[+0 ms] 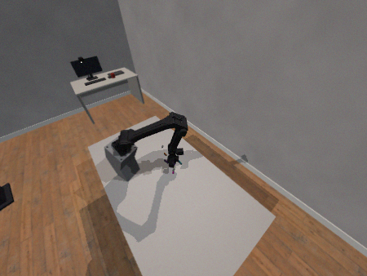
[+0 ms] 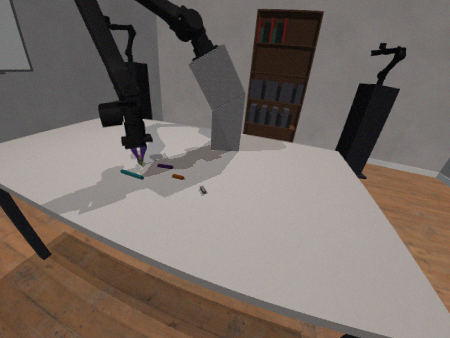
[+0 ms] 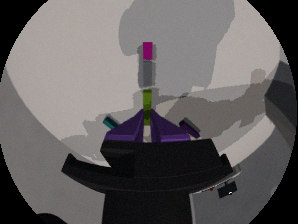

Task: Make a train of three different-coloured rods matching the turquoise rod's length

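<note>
My gripper is now 1 cm past the lime rod and 1 cm above it. From my hand the other things lie so: purple rod (9 cm to the left, 2 cm below, 1 cm behind); turquoise rod (7 cm ahead, 2 cm below); magenta rod (6 cm behind, 5 cm to the right, 2 cm below).
</note>
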